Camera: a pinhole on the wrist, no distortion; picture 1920 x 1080 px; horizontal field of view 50.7 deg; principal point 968.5 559.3 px. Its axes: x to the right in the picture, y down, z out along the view. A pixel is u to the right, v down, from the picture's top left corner.
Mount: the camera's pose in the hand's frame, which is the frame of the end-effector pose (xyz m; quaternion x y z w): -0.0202 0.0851 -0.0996 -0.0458 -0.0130 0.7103 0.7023
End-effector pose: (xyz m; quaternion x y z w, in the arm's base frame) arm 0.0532 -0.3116 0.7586 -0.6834 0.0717 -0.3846 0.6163
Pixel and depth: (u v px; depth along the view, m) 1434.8 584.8 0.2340
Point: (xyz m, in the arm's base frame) 0.1597 -0.2185 0.6127
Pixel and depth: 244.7 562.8 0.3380
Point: 0.1614 -0.0888 0.7691
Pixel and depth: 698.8 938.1 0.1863
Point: 0.0819 -0.2209 0.6712
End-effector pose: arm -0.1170 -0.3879 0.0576 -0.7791 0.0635 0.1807 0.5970
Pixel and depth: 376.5 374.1 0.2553
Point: -0.1733 -0.2438 0.0078
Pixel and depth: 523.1 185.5 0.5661
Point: -0.1766 0.0758 -0.0514
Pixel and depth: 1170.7 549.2 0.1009
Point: -0.1746 -0.4187 -0.0229
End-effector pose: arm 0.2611 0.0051 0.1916 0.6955 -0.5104 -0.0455 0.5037
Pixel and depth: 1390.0 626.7 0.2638
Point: 0.0436 -0.0562 0.2039
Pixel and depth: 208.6 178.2 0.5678
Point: 0.0673 -0.3456 -0.1014
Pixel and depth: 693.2 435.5 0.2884
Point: 0.0990 -0.0981 0.1309
